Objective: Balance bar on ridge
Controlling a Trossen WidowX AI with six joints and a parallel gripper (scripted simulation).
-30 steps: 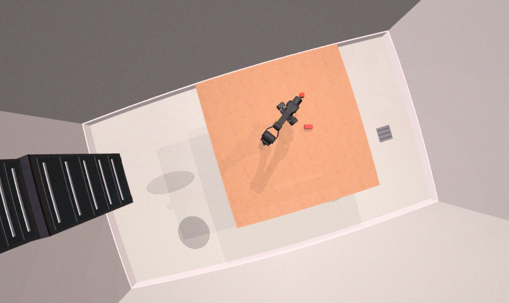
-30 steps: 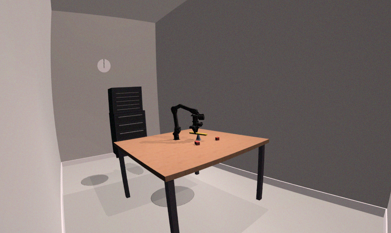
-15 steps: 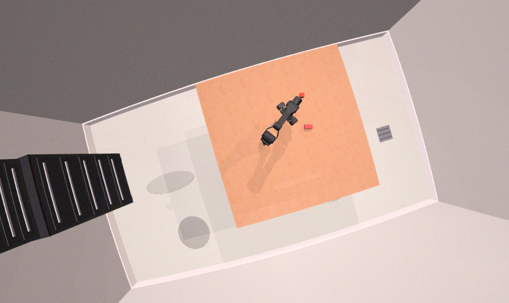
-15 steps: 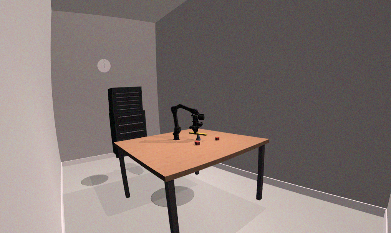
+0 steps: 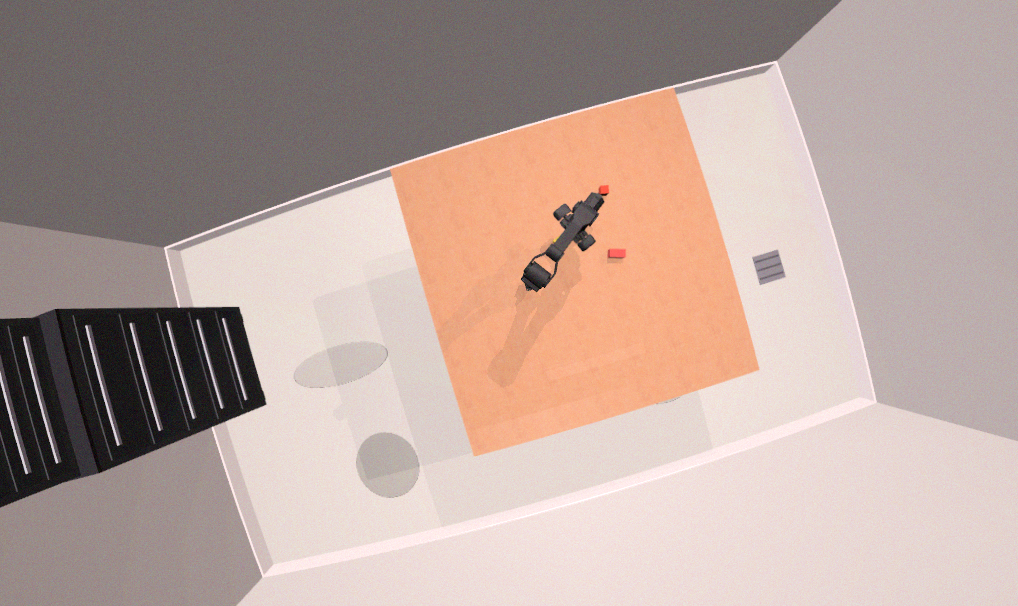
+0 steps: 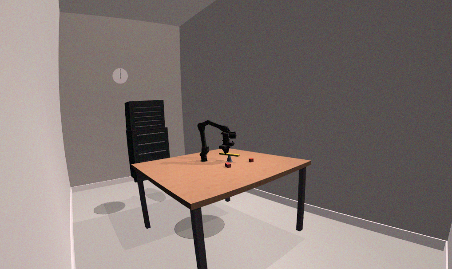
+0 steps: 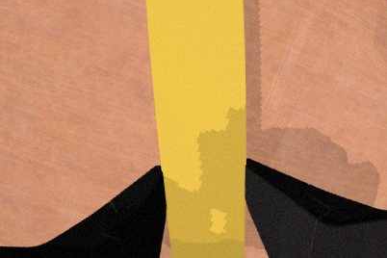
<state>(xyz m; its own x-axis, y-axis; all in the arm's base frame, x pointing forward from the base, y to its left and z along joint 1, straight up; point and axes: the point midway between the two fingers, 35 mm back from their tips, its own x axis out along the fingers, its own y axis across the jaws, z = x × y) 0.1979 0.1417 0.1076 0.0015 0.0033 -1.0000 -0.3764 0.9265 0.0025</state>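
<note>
My gripper tip is now 3 cm short of the yellow bar and 1 cm to the right of it. From my gripper tip the other things lie so: red cube: 20 cm ahead, 14 cm to the left, 6 cm below.
</note>
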